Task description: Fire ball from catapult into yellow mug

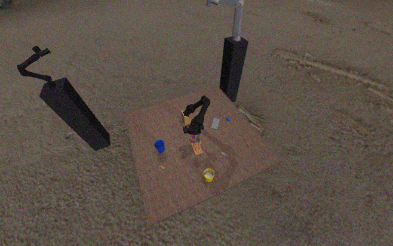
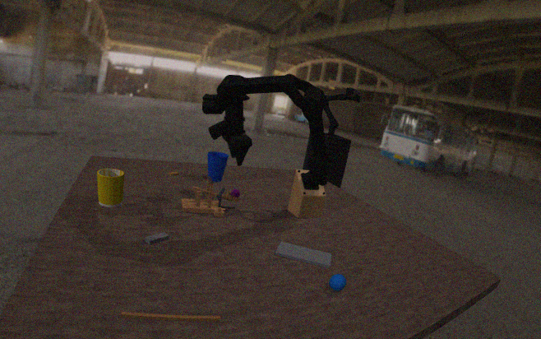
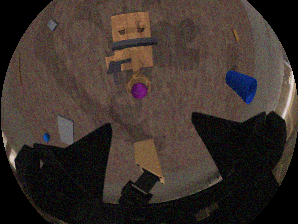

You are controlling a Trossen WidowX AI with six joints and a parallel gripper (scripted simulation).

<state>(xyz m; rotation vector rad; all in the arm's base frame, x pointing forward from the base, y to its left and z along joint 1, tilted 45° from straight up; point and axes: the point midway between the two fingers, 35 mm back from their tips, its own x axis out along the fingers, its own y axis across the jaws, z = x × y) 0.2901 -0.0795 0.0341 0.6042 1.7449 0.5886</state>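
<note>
The small purple ball lies 11 cm below my gripper tip, 1 cm to the left of it and 1 cm behind it. The rest, counted from my gripper tip: catapult: 12 cm below, 6 cm ahead, 2 cm to the left; grey slab: 32 cm to the left, 17 cm below, 11 cm behind; blue cup: 34 cm to the right, 14 cm below, 4 cm behind.
</note>
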